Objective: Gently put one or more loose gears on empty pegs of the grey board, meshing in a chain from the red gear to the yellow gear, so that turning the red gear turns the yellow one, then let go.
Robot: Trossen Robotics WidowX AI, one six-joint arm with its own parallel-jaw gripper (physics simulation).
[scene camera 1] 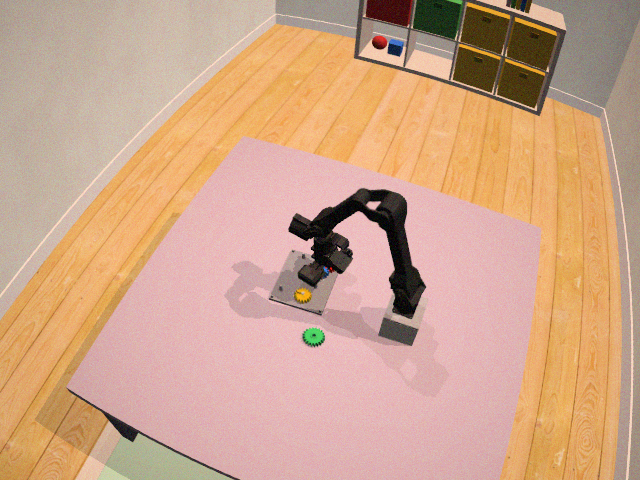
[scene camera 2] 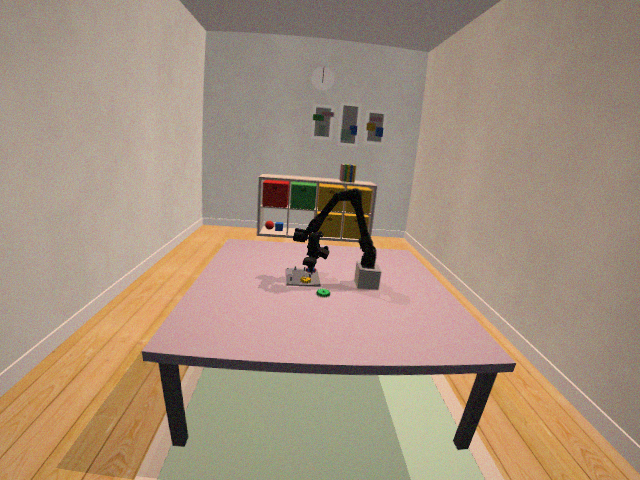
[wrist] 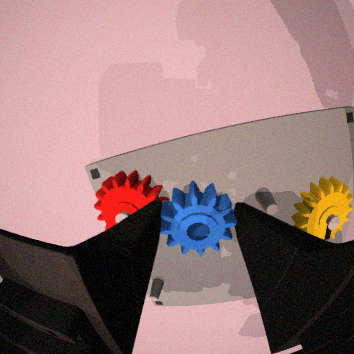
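Where they show: gripper, fingertip midpoint: (scene camera 1: 324,273) (scene camera 2: 312,270) (wrist: 198,208); arm's base, link origin: (scene camera 1: 405,306) (scene camera 2: 367,265).
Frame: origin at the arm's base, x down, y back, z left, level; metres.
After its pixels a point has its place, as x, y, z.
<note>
My gripper (wrist: 198,208) @(0.072, -0.278, -0.068) (scene camera 1: 324,272) @(0.072, -0.278, -0.068) (scene camera 2: 309,268) @(0.072, -0.278, -0.068) is shut on a blue gear (wrist: 197,221) @(0.061, -0.279, -0.068) (scene camera 1: 326,271) @(0.063, -0.273, -0.072) and holds it low over the grey board (wrist: 267,147) @(0.098, -0.256, -0.020) (scene camera 1: 290,273) @(0.098, -0.381, -0.042) (scene camera 2: 292,278) @(0.098, -0.376, 0.003). In the wrist view the blue gear sits right beside the red gear (wrist: 121,198) @(0.083, -0.272, -0.116), their teeth close together; I cannot tell whether it is on a peg. The yellow gear (wrist: 324,207) @(0.083, -0.298, 0.019) (scene camera 1: 302,295) @(0.080, -0.307, 0.032) (scene camera 2: 306,279) @(0.083, -0.304, 0.037) sits on its peg at the board's other end. An empty peg (wrist: 266,201) @(0.081, -0.284, -0.028) stands between the blue and yellow gears. Another empty peg (wrist: 156,287) @(0.086, -0.365, -0.116) stands near the board's lower edge.
A loose green gear (scene camera 1: 313,336) @(0.103, -0.223, 0.141) (scene camera 2: 323,292) @(0.087, -0.221, 0.163) lies on the pink table off the board. The arm's grey base block (scene camera 1: 400,329) @(0.035, 0.011, 0.057) (scene camera 2: 368,276) @(0.035, 0.000, 0.057) stands to the right of the board. A shelf unit (scene camera 1: 357,29) (scene camera 2: 260,205) stands on the floor by the far wall.
</note>
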